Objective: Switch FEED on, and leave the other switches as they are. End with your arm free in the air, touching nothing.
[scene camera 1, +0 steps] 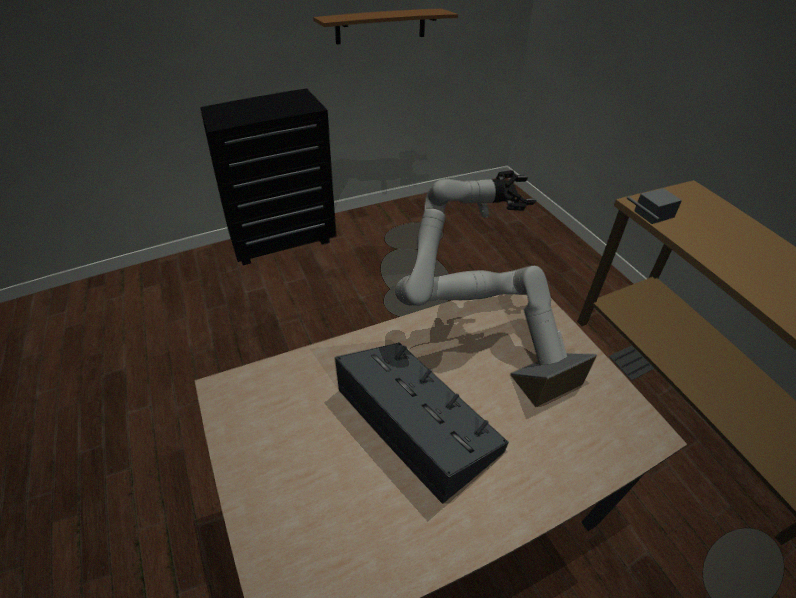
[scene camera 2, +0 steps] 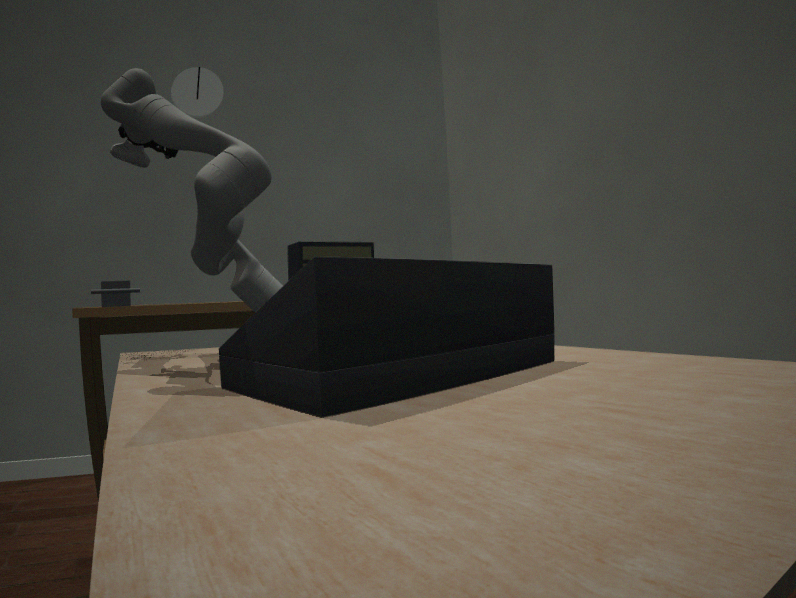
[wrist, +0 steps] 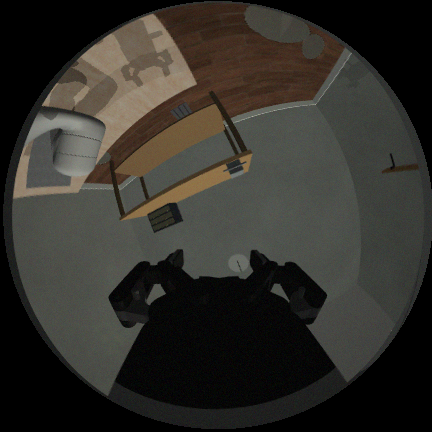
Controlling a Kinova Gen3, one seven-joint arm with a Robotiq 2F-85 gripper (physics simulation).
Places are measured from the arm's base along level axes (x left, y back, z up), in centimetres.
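Pixels of known places: gripper, fingertip midpoint: (scene camera 1: pixel 531 189) (scene camera 2: pixel 152 149) (wrist: pixel 216 256); arm's base, link origin: (scene camera 1: pixel 551 360).
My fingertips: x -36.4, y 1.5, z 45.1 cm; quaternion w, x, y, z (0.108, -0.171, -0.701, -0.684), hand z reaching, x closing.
For each thing: its top centre in the pictures, then the offset to it from my fingertips. Level surfaces: height alone.
- pale wooden table, surface height: dz -50.2 cm
- second lever, top centre: (scene camera 1: pixel 426 371) dz -37.3, dx +33.6, dy -46.7 cm
- third lever, top centre: (scene camera 1: pixel 454 396) dz -37.3, dx +44.7, dy -42.2 cm
- last lever, top centre: (scene camera 1: pixel 483 423) dz -37.3, dx +55.8, dy -37.7 cm
A dark switch box (scene camera 1: pixel 411 418) (scene camera 2: pixel 424 315) with a sloped top stands on the pale wooden table (scene camera 1: pixel 283 489) (scene camera 2: pixel 450 502). Four slots run along its top, each with a small lever beside it: one lever (scene camera 1: pixel 400 352), a second lever (scene camera 1: pixel 425 375), a third lever (scene camera 1: pixel 453 400) and a last lever (scene camera 1: pixel 481 426). The labels cannot be read, so I cannot tell which is FEED or how each is set. In scene camera 2 the box's back hides the levers. My gripper (scene camera 1: pixel 531 190) (wrist: pixel 216 256) is open and empty, high in the air beyond the table, far from the box, pointing away from it.
The arm's wedge base (scene camera 1: pixel 559 383) stands on the table near the switch box. A wooden workbench (scene camera 1: pixel 727 238) (wrist: pixel 200 187) with a small grey vise-like object (scene camera 1: pixel 657 204) is at the right. A black drawer cabinet (scene camera 1: pixel 276 173) stands by the wall below a shelf (scene camera 1: pixel 386 18).
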